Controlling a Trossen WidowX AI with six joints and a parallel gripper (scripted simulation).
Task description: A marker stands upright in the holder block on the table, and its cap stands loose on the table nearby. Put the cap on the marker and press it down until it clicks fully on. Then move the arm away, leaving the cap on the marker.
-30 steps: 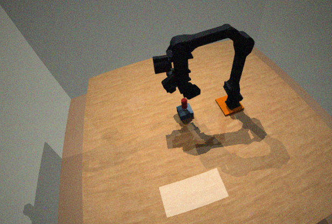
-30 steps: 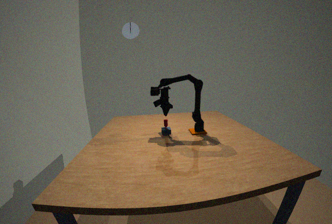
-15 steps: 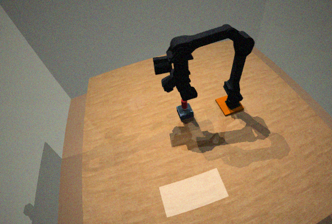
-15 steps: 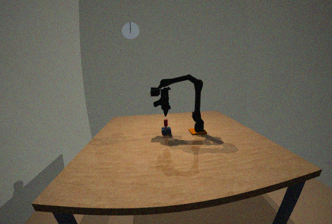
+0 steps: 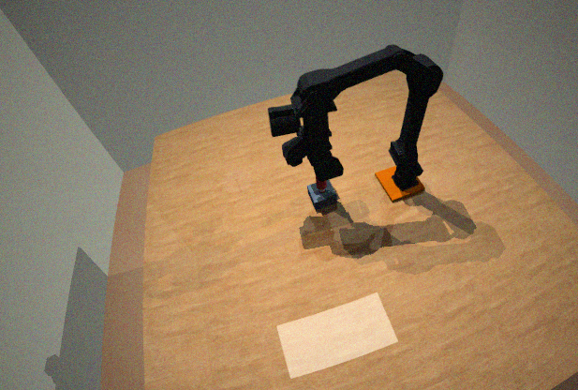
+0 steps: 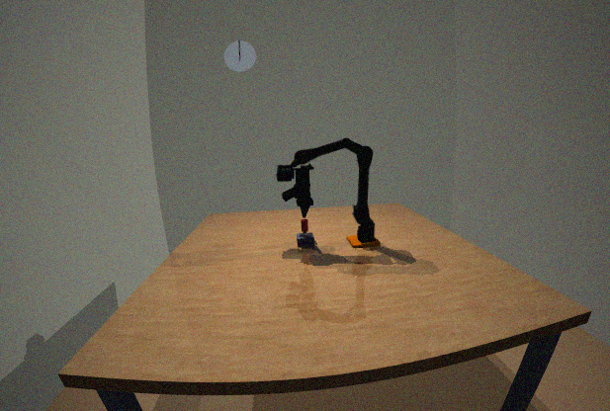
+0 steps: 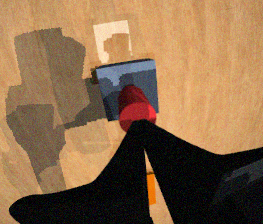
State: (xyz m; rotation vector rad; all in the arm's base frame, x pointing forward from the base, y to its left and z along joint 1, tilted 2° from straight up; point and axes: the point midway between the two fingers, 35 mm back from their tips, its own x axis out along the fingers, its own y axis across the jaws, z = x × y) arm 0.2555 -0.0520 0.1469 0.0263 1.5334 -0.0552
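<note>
Now: the red marker cap 3 cm below my gripper tip.
</note>
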